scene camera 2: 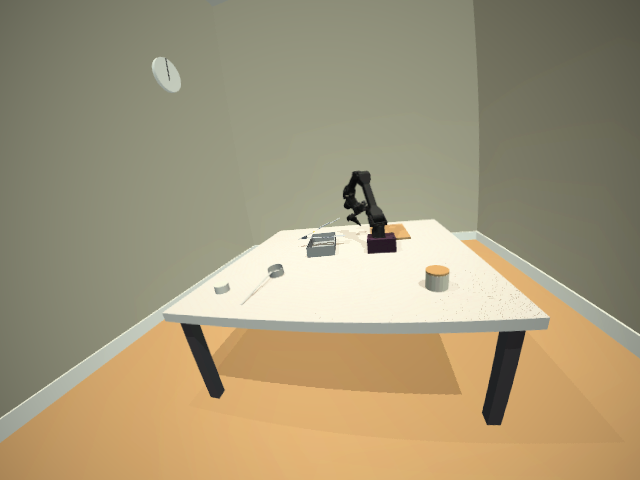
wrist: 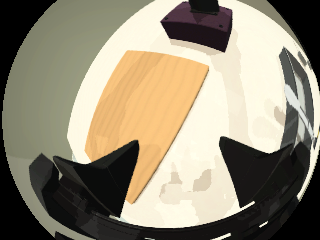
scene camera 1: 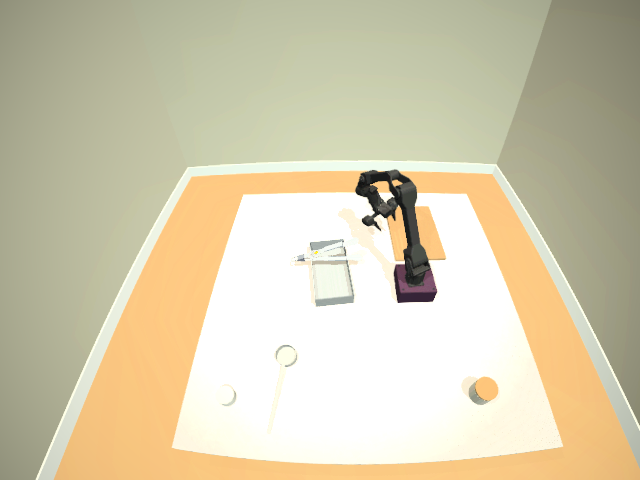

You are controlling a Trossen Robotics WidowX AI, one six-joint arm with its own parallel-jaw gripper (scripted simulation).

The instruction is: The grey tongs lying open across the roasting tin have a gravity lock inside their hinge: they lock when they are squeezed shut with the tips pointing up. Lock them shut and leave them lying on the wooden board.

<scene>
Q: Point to a wooden board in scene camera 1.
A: At 429, 237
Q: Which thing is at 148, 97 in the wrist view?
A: A wooden board.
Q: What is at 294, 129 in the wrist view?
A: A grey roasting tin.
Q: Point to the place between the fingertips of the gripper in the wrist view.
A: At 180, 143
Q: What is the gripper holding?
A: Nothing.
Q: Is the gripper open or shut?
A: Open.
</scene>
